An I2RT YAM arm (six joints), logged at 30 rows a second.
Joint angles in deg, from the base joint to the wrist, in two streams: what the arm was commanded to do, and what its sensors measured. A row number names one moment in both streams.
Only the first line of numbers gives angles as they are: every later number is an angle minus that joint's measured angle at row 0.
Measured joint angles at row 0: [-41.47 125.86 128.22 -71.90 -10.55 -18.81]
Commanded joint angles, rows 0 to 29: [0.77 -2.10 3.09 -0.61 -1.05 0.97]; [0.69 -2.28 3.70 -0.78 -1.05 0.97]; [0.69 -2.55 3.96 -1.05 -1.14 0.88]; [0.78 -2.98 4.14 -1.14 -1.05 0.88]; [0.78 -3.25 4.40 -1.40 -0.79 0.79]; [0.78 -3.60 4.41 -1.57 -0.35 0.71]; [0.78 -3.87 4.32 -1.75 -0.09 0.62]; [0.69 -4.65 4.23 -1.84 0.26 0.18]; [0.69 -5.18 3.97 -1.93 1.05 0.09]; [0.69 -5.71 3.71 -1.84 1.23 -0.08]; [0.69 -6.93 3.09 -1.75 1.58 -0.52]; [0.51 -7.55 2.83 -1.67 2.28 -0.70]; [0.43 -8.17 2.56 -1.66 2.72 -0.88]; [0.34 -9.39 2.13 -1.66 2.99 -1.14]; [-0.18 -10.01 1.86 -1.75 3.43 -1.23]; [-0.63 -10.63 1.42 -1.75 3.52 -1.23]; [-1.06 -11.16 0.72 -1.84 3.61 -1.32]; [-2.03 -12.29 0.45 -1.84 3.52 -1.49]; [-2.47 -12.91 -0.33 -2.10 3.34 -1.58]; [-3.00 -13.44 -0.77 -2.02 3.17 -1.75]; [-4.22 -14.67 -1.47 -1.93 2.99 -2.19]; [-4.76 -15.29 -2.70 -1.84 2.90 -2.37]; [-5.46 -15.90 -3.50 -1.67 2.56 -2.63]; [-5.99 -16.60 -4.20 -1.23 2.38 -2.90]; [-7.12 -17.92 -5.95 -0.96 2.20 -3.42]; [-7.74 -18.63 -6.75 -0.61 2.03 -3.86]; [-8.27 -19.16 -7.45 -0.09 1.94 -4.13]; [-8.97 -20.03 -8.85 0.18 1.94 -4.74]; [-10.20 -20.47 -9.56 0.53 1.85 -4.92]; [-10.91 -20.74 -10.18 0.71 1.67 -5.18]
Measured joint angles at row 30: [-9.23 -17.53 -8.63 -1.07 2.10 -3.52]
